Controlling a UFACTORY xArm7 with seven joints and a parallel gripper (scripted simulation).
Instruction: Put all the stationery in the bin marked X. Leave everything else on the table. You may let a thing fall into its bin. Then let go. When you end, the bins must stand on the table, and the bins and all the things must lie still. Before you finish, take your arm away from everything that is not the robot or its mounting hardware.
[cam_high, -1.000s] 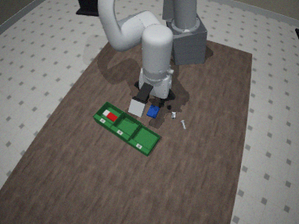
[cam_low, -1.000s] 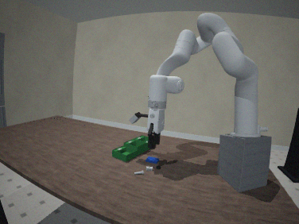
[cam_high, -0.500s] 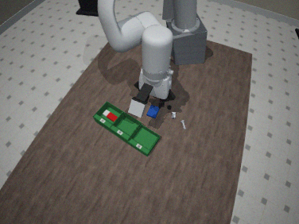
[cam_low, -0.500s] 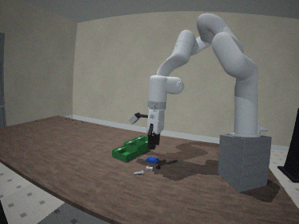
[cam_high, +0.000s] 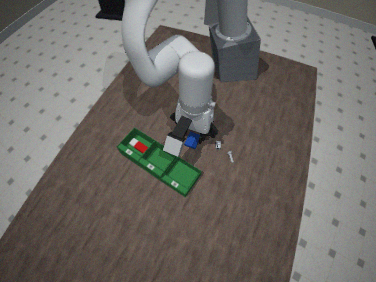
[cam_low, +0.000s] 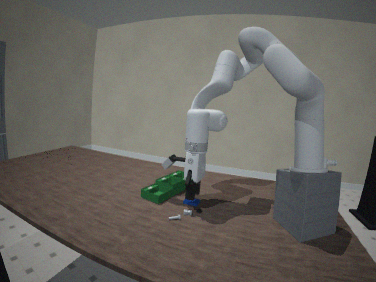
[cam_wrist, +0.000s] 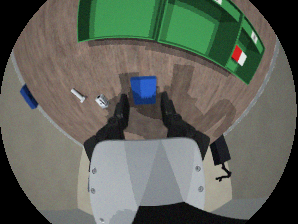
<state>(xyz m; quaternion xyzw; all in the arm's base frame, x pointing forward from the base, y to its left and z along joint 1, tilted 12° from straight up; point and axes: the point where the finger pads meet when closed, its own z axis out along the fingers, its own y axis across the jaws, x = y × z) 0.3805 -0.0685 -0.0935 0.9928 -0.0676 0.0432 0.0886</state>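
Right now my hand is 4 cm above the blue block. From my hand the other things lie so: white-grey piece (8 cm to the left, 3 cm below); green three-compartment bin (11 cm ahead, 8 cm to the right, 2 cm below); black round thing (6 cm to the left, 4 cm below, 4 cm behind).
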